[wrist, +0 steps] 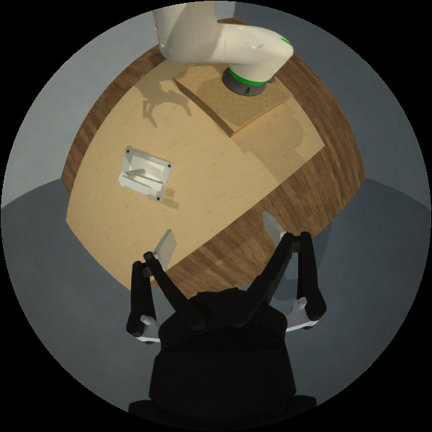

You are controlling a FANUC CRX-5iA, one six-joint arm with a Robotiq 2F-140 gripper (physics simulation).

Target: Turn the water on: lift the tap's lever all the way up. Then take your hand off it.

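Observation:
My gripper [217,228] in sight. Tap [142,170] too.

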